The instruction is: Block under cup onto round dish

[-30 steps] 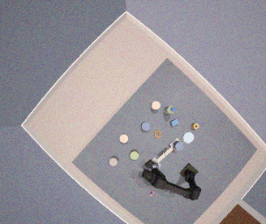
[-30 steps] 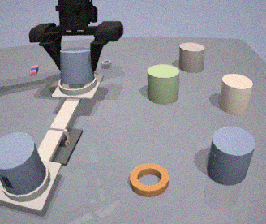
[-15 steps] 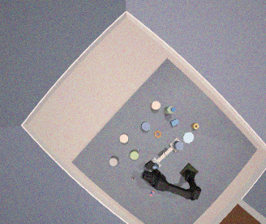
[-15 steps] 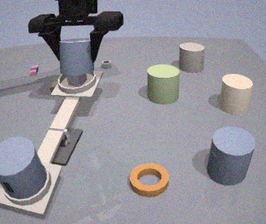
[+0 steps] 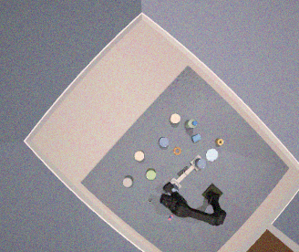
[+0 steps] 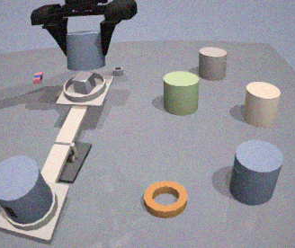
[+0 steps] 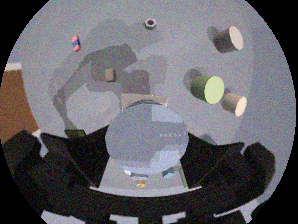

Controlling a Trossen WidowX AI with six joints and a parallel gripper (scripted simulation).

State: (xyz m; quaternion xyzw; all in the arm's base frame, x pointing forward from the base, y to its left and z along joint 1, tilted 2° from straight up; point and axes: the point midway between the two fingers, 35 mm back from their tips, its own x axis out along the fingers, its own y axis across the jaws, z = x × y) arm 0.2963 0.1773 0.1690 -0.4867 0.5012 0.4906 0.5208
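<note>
Right now the pale grey block is 50 mm below my gripper tip and 20 mm to the right of it. The rest, counted from my gripper tip: balance beam 140 mm to the right, 100 mm below, 10 mm behind; balance 140 mm to the right, 110 mm below, 10 mm behind; grey nut 220 mm to the left, 130 mm below.
</note>
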